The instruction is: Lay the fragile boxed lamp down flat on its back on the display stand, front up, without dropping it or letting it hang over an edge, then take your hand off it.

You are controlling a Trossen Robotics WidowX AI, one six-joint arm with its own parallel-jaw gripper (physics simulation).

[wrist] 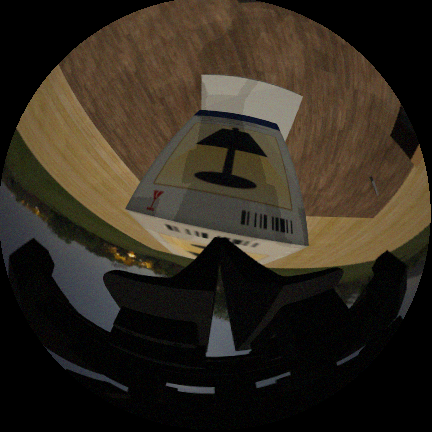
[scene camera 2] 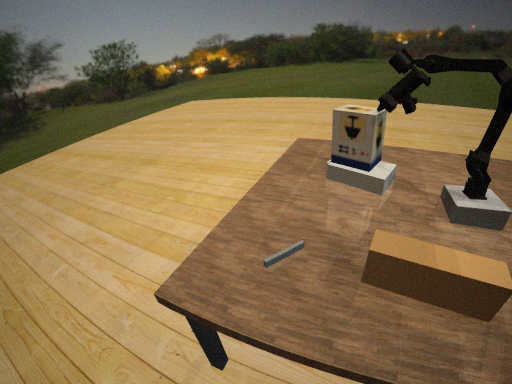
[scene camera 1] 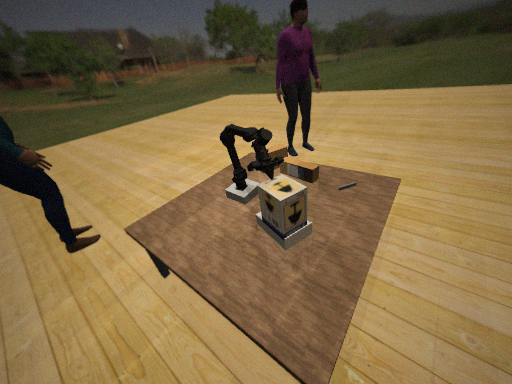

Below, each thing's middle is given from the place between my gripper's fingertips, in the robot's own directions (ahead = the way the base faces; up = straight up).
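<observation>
With the boxed lamp (scene camera 2: 358,132), my gripper is 40 mm to the left of it, 60 mm short of it and 120 mm above it. There is a display stand (scene camera 2: 377,181) as well, and counted from my hand it is 40 mm ahead, 10 mm to the right and 260 mm below.
</observation>
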